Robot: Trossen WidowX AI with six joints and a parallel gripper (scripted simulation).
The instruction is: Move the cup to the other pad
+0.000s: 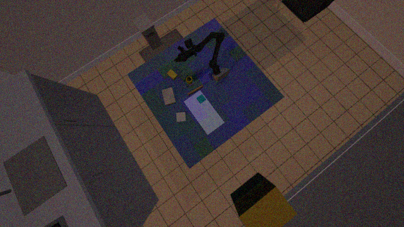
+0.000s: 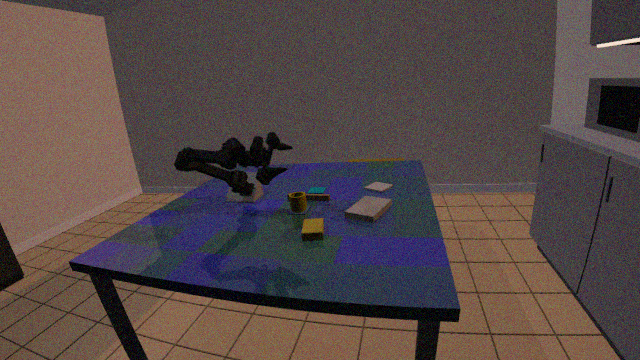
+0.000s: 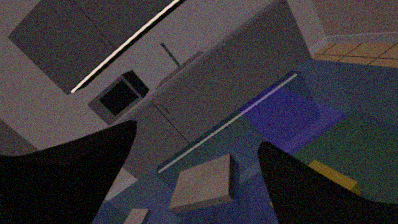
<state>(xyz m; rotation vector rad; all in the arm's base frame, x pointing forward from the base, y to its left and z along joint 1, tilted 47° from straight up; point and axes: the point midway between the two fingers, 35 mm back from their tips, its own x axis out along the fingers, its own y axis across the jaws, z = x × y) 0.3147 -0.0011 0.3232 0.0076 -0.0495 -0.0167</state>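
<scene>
The yellow cup is 5 cm behind my gripper tip, 13 cm to the left of it and 22 cm below it. From my gripper tip the other things lie so: brown bar (5 cm behind, 25 cm to the left, 26 cm below); grey-blue pad (5 cm behind, 14 cm to the left, 27 cm below); teal pad (5 cm behind, 37 cm to the left, 27 cm below).
</scene>
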